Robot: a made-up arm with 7 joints. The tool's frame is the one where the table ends.
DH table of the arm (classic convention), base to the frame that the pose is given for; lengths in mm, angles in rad. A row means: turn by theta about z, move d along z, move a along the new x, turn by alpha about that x. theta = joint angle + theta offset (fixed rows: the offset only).
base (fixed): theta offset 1.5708; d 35.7; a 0; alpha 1.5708
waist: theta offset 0; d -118.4; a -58.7; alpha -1.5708
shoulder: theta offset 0; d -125.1; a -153.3; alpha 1.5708
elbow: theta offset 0; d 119.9; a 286; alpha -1.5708
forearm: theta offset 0; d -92.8; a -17.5; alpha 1.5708
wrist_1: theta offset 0; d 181.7; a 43; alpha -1.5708
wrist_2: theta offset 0; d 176.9; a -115.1; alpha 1.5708
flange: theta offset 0; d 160.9; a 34.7; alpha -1.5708
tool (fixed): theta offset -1.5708; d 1.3; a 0; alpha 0
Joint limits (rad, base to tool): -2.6..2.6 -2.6..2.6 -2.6..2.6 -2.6..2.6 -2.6..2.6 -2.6..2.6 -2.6..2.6
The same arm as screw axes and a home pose.
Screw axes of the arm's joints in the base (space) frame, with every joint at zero. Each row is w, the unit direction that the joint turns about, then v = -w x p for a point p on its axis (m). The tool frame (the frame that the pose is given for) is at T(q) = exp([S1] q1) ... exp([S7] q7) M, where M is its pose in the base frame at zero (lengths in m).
S1: w 1 0 0 v 0 0.0357 0
S2: w 0 0 1 v -0.0587 0.1184 0
S3: w 1 0 0 v 0 -0.0894 0.212
S4: w 0 0 1 v 0.074 -0.0015 0
S5: w 1 0 0 v 0 -0.1822 -0.0565
S6: w 0 0 1 v 0.0995 -0.1832 0
S7: w 1 0 0 v 0 -0.0053 0.0156
M =
1 0 0 0.3441
0 1 0 0.0191
0 0 1 -0.004
0 0 0 1
Joint limits (rad, base to tool): -2.6..2.6 -2.6..2.6 -2.6..2.6 -2.6..2.6 -2.6..2.6 -2.6..2.6 -2.6..2.6

